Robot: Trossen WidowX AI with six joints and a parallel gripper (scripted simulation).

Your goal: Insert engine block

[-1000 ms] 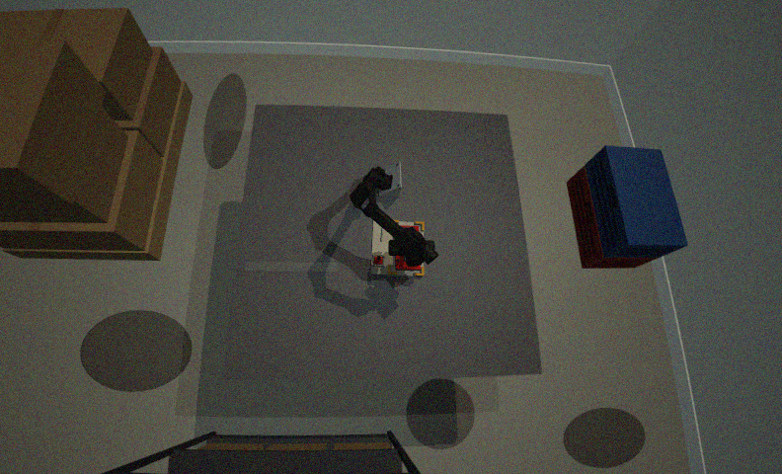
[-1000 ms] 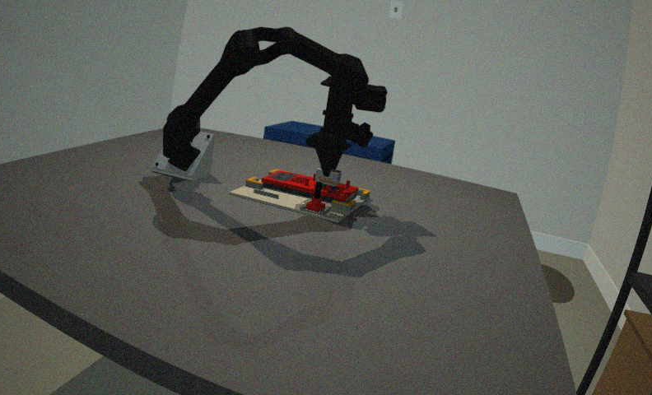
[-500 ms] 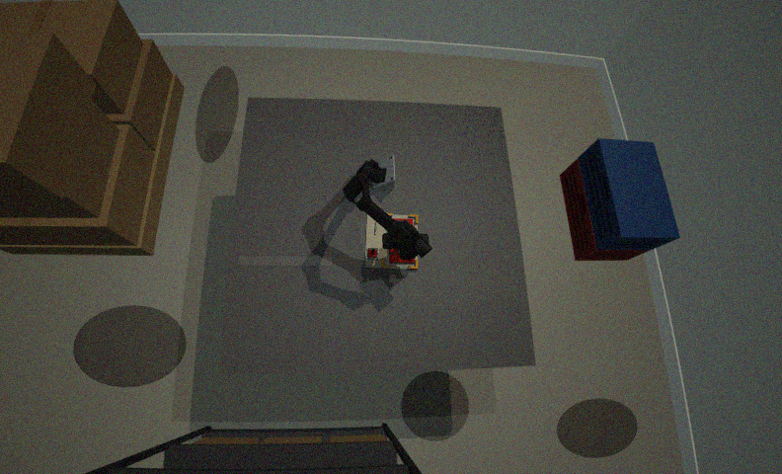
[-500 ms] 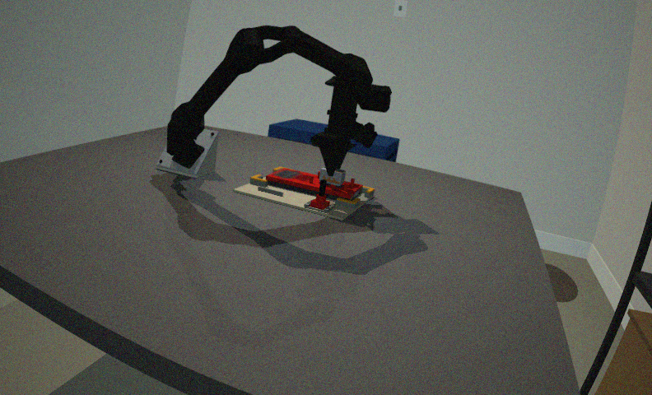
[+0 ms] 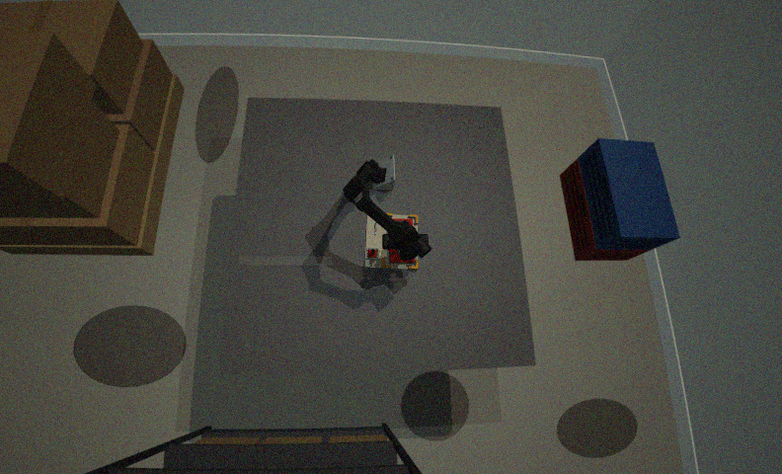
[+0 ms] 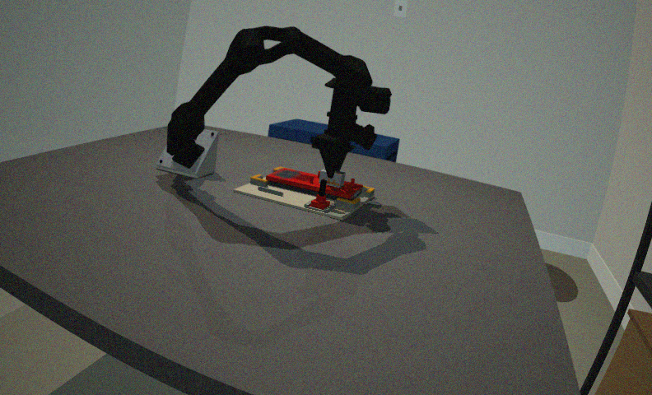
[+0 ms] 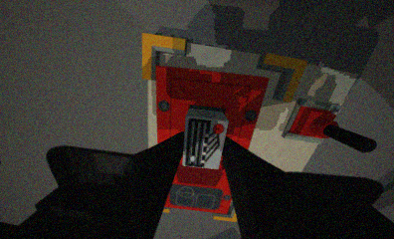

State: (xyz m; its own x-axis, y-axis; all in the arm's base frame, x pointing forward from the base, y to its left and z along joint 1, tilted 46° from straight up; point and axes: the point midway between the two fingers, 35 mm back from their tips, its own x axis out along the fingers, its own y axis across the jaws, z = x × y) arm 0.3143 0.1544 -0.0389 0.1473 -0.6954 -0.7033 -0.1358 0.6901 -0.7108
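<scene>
The dark post lies 12 cm to the right of my gripper tip, 4 cm ahead of it and 1 cm below it. The rest, counted from my gripper tip: grey engine block 1 cm below.
</scene>
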